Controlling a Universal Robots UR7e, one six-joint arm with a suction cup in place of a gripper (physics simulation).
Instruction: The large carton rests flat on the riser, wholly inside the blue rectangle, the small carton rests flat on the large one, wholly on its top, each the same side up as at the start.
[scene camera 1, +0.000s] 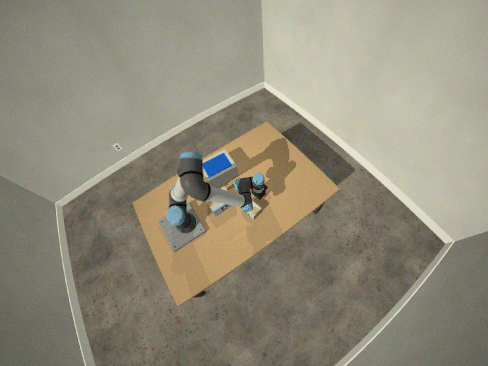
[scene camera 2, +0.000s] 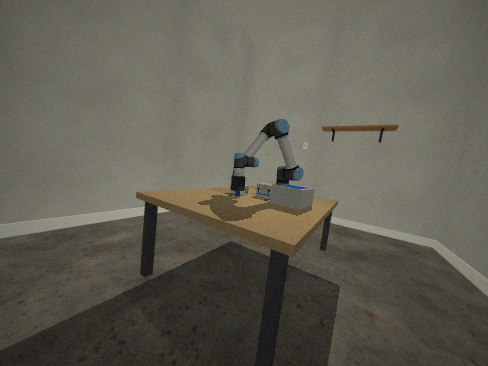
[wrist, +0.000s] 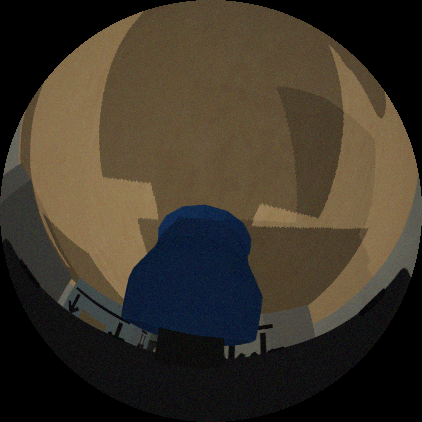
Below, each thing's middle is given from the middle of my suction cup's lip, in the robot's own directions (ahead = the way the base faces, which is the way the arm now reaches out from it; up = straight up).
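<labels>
My suction cup is 20 mm below the small carton (wrist: 286, 327), 120 mm past it and 40 mm to the left of it. Measured from my suction cup, the large carton (wrist: 85, 302) is 40 mm above, 160 mm to the left and 230 mm behind; the grey riser (scene camera 2: 296, 197) is 50 mm above, 380 mm to the left and 60 mm behind.
</labels>
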